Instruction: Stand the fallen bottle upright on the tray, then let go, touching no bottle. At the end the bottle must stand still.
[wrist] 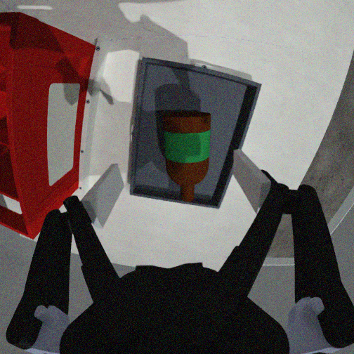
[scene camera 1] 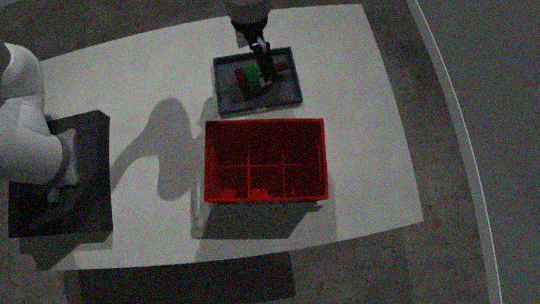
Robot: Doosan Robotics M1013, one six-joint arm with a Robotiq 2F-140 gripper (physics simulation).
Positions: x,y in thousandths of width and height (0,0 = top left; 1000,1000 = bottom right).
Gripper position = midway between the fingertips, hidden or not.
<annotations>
gripper: wrist 496,476; scene camera 1 471,212
</annotations>
